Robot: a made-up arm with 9 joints. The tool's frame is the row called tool.
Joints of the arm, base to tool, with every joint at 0 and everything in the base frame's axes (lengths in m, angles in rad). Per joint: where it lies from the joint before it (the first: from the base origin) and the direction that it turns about. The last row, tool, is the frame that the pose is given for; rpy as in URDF.
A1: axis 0 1 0 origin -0.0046 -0.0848 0.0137
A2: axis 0 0 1 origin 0.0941 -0.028 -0.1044
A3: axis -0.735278 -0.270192 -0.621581 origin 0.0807 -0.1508 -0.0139
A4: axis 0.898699 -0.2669 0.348 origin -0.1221 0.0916 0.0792
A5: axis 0 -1 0 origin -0.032 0.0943 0.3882
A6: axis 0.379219 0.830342 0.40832 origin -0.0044 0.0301 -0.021
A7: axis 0 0 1 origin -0.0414 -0.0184 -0.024
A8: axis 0 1 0 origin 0.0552 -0.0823 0.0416
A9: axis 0 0 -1 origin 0.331 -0.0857 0.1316
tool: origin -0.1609 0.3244 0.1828 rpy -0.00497 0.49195 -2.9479
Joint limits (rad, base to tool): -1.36..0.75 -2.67..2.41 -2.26..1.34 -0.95..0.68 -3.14..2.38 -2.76..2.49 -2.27..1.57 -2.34..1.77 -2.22..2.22
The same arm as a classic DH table. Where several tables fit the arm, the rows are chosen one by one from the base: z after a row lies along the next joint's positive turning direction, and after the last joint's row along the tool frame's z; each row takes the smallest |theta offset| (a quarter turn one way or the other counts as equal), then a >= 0, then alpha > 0; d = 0 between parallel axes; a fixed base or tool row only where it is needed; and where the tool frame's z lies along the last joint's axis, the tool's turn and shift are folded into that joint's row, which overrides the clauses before.
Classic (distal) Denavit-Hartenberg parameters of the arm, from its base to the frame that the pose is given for. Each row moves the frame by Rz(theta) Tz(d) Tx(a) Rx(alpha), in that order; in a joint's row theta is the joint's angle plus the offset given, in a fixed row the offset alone. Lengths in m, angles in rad.
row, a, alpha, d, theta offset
base (fixed), -0.0046, -1.5708, 0.0137, 0.0000
A1, 0.0941, 1.5708, -0.1128, 0.0000
A2, 0.1694, 2.2416, -0.1371, -1.2186
A3, 0.0654, 2.5065, -0.2292, 1.2368
A4, 0.3736, -1.3006, -0.1523, -0.5580
A5, -0.0111, 2.5505, -0.1823, 0.4529
A6, 0.0300, -1.1502, -0.0702, -0.8413
A7, -0.0552, 1.5708, 0.0328, 0.4284
A8, -0.3310, 1.5708, -0.1680, 0.0000
A9, 0.3503, 2.6496, -0.1432, 1.3666
tool (fixed), 0.0000, 0.0000, 0.1943, 1.5615
Joint limits (rad, base to tool): -1.3600..0.7500 -2.6700..2.4100 -2.2600..1.3400 -0.9500..0.6800 -3.1400..2.3800 -2.7600..2.4900 -2.2700..1.5700 -2.3400..1.7700 -2.2200..2.2200

